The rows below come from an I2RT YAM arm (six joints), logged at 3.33 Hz.
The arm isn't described. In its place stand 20 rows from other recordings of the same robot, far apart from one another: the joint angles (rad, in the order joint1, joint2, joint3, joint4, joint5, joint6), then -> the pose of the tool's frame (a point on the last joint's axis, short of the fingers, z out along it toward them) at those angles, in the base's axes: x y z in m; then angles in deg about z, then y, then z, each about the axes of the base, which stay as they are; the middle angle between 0 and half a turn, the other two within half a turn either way.
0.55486 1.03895 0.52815 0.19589 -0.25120 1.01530 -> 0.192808 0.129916 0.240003 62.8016 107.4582 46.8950
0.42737 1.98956 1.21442 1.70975 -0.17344 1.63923 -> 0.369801 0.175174 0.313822 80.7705 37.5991 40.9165
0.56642 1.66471 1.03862 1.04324 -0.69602 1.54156 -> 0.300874 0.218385 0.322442 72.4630 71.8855 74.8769
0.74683 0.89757 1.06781 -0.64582 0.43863 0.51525 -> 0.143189 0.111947 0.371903 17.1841 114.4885 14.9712
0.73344 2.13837 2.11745 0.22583 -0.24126 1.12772 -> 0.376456 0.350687 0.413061 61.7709 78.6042 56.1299
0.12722 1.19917 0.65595 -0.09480 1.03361 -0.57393 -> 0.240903 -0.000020 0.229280 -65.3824 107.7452 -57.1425
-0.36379 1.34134 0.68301 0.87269 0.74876 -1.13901 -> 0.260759 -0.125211 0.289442 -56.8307 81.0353 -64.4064
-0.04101 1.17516 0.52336 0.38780 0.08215 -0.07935 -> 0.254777 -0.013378 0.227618 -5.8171 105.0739 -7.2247
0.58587 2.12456 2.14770 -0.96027 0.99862 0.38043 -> 0.397843 0.228086 0.328532 -27.0514 115.8709 -35.5583
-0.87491 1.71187 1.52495 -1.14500 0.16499 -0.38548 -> 0.210154 -0.260718 0.282287 -56.0835 163.4176 -85.2628
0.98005 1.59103 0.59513 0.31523 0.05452 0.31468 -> 0.165390 0.243135 0.135518 15.5032 128.9306 52.1358
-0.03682 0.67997 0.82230 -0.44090 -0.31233 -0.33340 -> 0.152130 0.005343 0.341911 -13.7000 106.2556 16.5577
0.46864 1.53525 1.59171 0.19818 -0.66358 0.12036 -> 0.302890 0.177918 0.476769 -2.2122 78.5541 65.7862
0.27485 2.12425 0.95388 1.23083 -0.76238 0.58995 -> 0.387058 0.134691 0.141886 31.4077 87.4955 59.4812
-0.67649 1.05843 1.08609 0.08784 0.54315 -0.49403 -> 0.173757 -0.163100 0.422393 -24.8744 84.3381 -70.0500
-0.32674 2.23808 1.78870 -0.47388 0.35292 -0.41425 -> 0.464774 -0.170497 0.182825 -48.2951 138.4533 -50.1300
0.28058 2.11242 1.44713 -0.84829 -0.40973 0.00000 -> 0.372731 0.122174 0.129206 81.8177 156.3092 98.5751
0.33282 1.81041 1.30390 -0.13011 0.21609 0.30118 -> 0.393269 0.127869 0.238907 8.2490 125.4966 3.7998
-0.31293 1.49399 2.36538 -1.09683 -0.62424 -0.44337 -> 0.207951 -0.045415 0.579829 -17.7686 100.4500 18.5359
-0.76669 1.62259 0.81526 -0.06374 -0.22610 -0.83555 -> 0.233421 -0.213766 0.158482 -32.9616 138.2061 -24.2719
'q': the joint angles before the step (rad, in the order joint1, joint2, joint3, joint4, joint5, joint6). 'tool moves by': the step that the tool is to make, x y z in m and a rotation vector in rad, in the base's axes. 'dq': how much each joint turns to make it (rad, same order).
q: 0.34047, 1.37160, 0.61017, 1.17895, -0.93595, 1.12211
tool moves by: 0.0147, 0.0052, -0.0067, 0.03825, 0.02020, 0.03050
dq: -0.00071, 0.11005, 0.03365, 0.14161, -0.00949, 0.08847
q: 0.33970, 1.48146, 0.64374, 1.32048, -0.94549, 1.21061
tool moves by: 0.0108, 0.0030, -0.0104, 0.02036, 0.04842, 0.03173
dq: -0.00354, 0.08597, 0.01913, 0.09514, -0.01421, 0.08250
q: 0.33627, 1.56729, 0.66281, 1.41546, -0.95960, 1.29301
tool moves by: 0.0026, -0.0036, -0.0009, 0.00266, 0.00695, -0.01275
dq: -0.01405, 0.00645, 0.00136, 0.00621, 0.00120, 0.00834
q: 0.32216, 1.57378, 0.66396, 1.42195, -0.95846, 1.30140
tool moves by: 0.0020, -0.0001, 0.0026, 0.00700, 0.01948, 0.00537
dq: -0.00244, 0.00124, 0.01228, -0.00599, -0.00050, 0.02606
